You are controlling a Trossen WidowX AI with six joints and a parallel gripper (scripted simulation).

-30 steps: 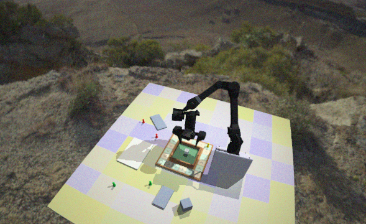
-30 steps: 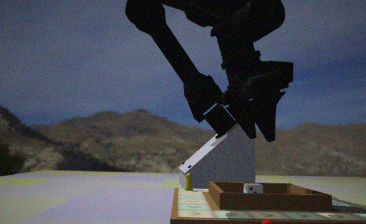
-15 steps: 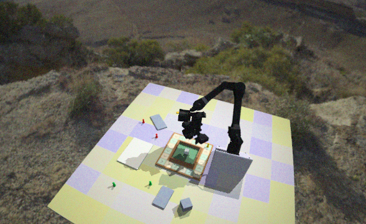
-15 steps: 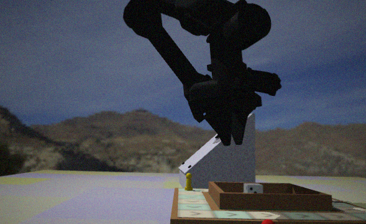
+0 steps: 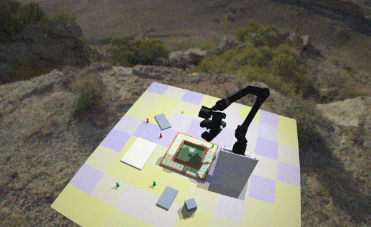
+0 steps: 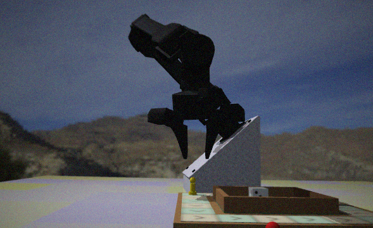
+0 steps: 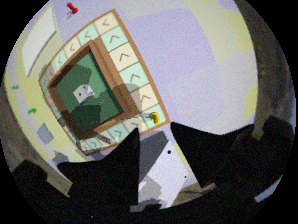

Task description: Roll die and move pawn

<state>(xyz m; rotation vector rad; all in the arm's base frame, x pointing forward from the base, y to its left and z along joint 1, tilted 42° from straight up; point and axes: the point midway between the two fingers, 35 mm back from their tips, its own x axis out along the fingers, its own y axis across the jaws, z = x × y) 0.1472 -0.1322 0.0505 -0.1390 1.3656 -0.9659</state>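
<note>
Now: gripper tip 50 mm above the yellow pawn and 20 mm past it. Round my gripper tip: small orange piece: 290 mm to the right, 240 mm ahead, 80 mm below; white slab: 430 mm ahead, 150 mm to the left, 80 mm below.
</note>
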